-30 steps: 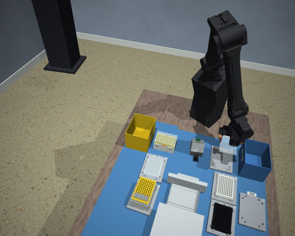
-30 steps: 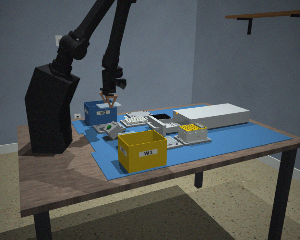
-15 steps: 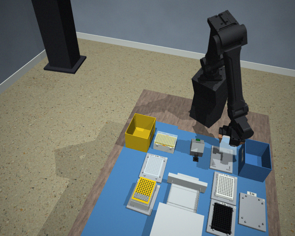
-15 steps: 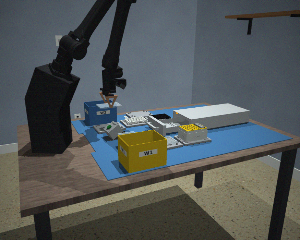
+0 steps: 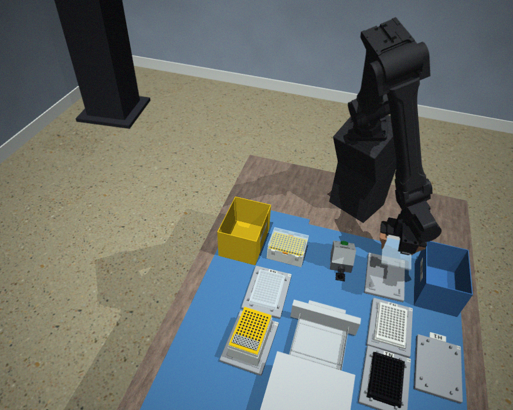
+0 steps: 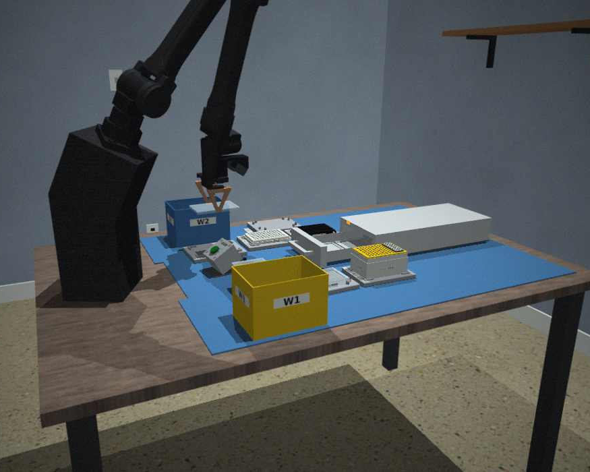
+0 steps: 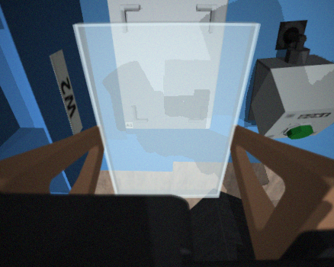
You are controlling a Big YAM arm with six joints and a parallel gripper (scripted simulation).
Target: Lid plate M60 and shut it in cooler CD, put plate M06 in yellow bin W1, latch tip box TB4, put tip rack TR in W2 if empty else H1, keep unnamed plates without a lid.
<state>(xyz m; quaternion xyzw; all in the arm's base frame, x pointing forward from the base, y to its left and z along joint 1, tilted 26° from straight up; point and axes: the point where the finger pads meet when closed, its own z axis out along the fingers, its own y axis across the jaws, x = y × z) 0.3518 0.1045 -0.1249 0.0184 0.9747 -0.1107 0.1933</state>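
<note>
The white assay plate is 18 cm ahead of my hand, 13 cm below it and 1 cm to the left of it. The rest, counted from my hand: lid park LP (14 cm below); green DONE key (15 cm to the right, 8 cm below, 7 cm behind); clear plate lid (right at my hand).
</note>
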